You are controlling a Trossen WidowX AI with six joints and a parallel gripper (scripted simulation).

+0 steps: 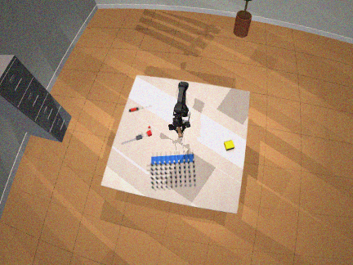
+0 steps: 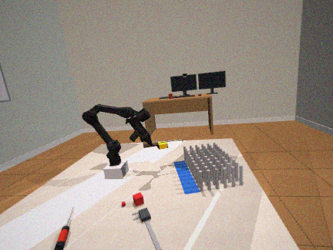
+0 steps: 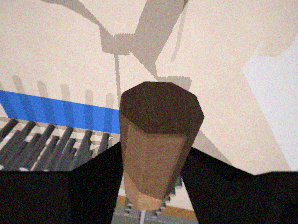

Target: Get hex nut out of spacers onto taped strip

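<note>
My gripper tip is 190 mm short of the blue taped strip, 70 mm to the left of it and 180 mm above it. From my gripper tip the other things lie so: tiny red cube 130 mm behind, 320 mm to the right, 180 mm below; then yellow block 40 mm ahead, 470 mm to the left, 160 mm below; then hex nut 350 mm ahead, 30 mm to the left, 180 mm below.
</note>
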